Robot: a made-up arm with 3 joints. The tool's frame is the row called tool. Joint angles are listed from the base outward.
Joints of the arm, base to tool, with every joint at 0 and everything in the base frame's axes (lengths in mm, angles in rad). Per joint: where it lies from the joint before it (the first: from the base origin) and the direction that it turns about. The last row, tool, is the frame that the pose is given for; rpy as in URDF.
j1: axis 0.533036 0.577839 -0.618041 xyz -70 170 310
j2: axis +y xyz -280 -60 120
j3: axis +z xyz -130 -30 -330
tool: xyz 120 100 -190 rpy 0.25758 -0.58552 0.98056
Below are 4 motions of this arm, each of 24 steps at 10 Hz.
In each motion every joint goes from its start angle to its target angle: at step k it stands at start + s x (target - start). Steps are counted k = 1, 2, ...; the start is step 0. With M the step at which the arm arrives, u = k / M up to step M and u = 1 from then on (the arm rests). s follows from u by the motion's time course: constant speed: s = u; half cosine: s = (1 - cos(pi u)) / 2; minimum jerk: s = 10 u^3 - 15 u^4 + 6 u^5.
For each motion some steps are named. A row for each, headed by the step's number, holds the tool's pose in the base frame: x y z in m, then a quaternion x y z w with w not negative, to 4 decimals.
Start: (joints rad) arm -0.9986 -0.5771 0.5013
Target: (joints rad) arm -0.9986 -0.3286 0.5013
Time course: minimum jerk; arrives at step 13
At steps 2, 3, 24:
2: 0.0957 0.0668 -0.0001 -0.1889 -0.2351 0.9175 0.2591
3: 0.0931 0.0616 -0.0045 -0.1862 -0.2306 0.9180 0.2637
24: 0.0394 -0.0238 -0.0681 -0.1399 -0.1560 0.9183 0.3359

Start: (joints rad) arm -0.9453 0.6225 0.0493
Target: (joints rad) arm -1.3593 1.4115 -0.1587
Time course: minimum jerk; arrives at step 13
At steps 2, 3, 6, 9, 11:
2: -0.3208 -0.2849 -0.1115 0.0184 0.0564 0.6703 0.7397
3: -0.3282 -0.3014 -0.1038 0.0122 0.0696 0.6616 0.7466
6: -0.3713 -0.3940 -0.0430 -0.0343 0.1456 0.5993 0.7865
9: -0.4181 -0.4747 0.0492 -0.1021 0.2194 0.5098 0.8256
11: -0.4348 -0.4954 0.0863 -0.1294 0.2418 0.4729 0.8373

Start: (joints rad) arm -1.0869 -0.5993 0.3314
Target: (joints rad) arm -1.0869 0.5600 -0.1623
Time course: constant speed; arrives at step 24
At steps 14, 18, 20, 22, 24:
14: -0.0089 -0.1699 -0.0782 -0.0922 -0.1596 0.8014 0.5691
18: -0.0732 -0.2355 -0.0900 -0.0777 -0.1134 0.7501 0.6468
20: -0.1086 -0.2660 -0.0913 -0.0730 -0.0893 0.7212 0.6830
22: -0.1459 -0.2944 -0.0894 -0.0700 -0.0644 0.6903 0.7173
24: -0.1847 -0.3208 -0.0844 -0.0688 -0.0390 0.6574 0.7493

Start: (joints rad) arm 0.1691 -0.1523 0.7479
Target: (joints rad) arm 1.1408 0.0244 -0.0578
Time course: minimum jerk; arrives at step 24
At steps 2, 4, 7, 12, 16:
2: -0.4082 0.3060 -0.0586 0.2972 -0.1559 0.7129 0.6158
4: -0.4109 0.3172 -0.0500 0.3080 -0.1608 0.6947 0.6299
7: -0.4185 0.3584 -0.0156 0.3474 -0.1760 0.6206 0.6806
12: -0.4180 0.4619 0.0955 0.4445 -0.1869 0.3689 0.7946
16: -0.3975 0.5267 0.1942 0.4992 -0.1559 0.1388 0.8409

